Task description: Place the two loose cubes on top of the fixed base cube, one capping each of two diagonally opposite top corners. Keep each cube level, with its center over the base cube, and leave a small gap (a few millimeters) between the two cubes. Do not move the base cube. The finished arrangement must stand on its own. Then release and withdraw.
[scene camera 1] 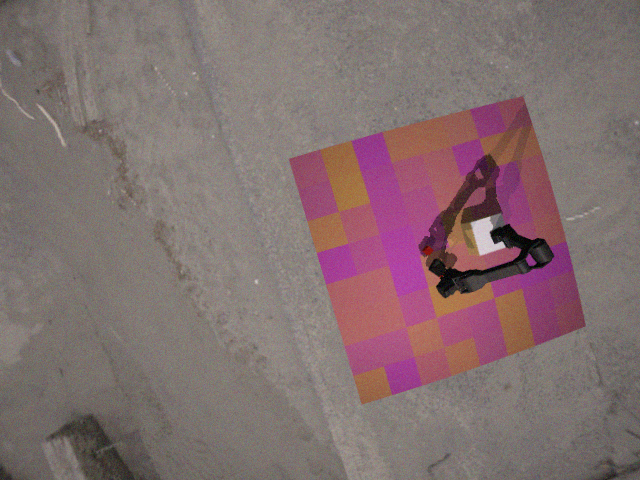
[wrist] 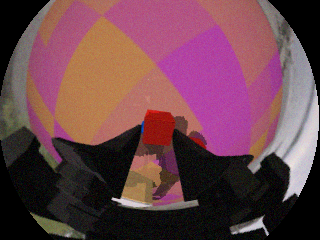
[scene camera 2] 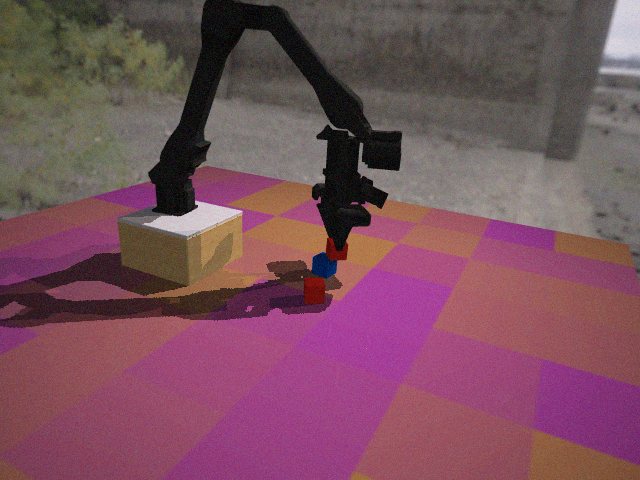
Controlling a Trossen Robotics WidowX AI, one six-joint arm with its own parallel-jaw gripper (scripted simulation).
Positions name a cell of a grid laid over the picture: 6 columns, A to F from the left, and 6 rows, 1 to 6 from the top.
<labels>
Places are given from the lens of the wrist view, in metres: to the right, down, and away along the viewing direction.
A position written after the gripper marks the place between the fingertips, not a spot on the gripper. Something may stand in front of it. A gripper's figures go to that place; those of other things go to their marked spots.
gripper (wrist: C4): 0.00, 0.01, 0.10
red cube (wrist: C4): 0.00, 0.01, 0.08
</labels>
